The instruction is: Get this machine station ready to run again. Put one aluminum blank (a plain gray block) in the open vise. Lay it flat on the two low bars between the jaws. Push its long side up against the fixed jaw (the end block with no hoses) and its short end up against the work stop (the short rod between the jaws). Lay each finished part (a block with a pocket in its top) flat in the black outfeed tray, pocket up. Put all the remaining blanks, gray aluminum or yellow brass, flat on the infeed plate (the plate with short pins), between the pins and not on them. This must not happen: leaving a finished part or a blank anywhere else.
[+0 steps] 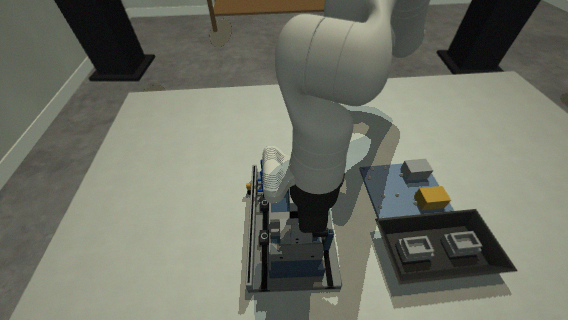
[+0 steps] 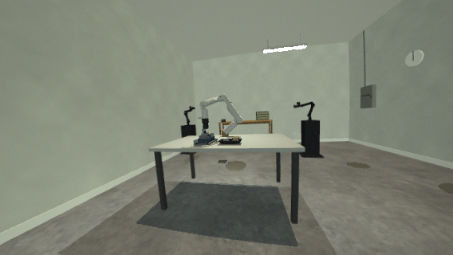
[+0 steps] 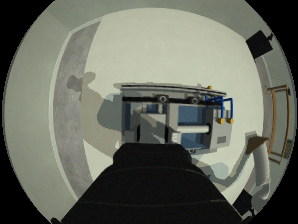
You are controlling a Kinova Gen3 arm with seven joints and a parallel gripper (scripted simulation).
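My gripper is now 3 cm above the gray aluminum blank. The rest, counted from my hand: yellow brass blank 34 cm to the left, 13 cm behind, 10 cm below.
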